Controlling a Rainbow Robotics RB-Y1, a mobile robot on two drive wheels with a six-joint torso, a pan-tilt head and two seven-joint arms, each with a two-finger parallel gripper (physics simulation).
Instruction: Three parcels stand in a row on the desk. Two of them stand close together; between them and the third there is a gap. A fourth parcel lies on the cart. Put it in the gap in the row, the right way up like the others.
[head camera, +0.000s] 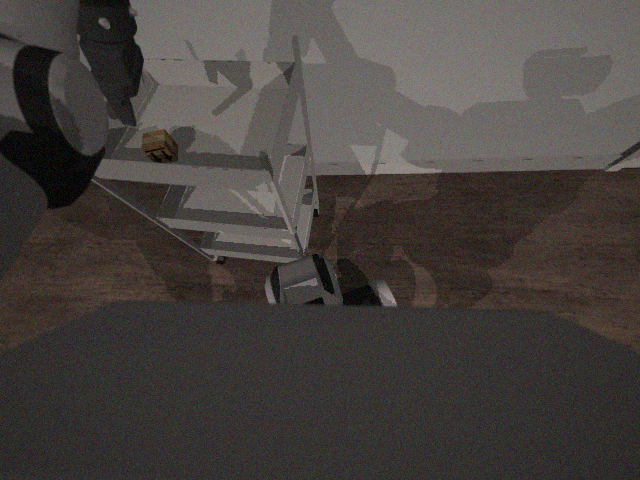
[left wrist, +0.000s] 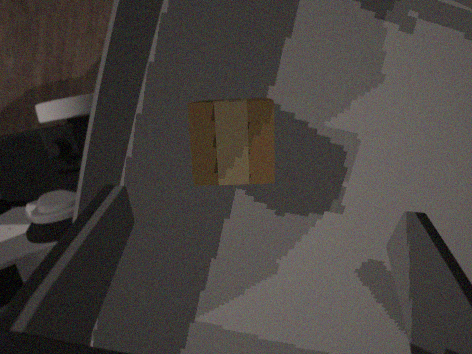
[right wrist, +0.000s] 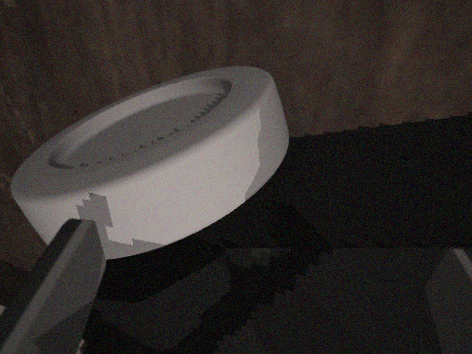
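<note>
A small brown parcel lies on the top tray of the grey cart, near one side rim. A paler tape strip runs across the face seen in the left wrist view; dark marks show on a side face in the head view. My left gripper is open and empty above the tray; in its wrist view the parcel lies beyond the fingertips, left of the middle between them. My right gripper is open, with no parcel between its fingers. The desk's row of three parcels cannot be made out.
A white wheel and dark base parts lie close to the right fingers. The cart's upright posts and lower shelves stand over the brown wooden floor. A pale-edged object shows at the head view's right edge.
</note>
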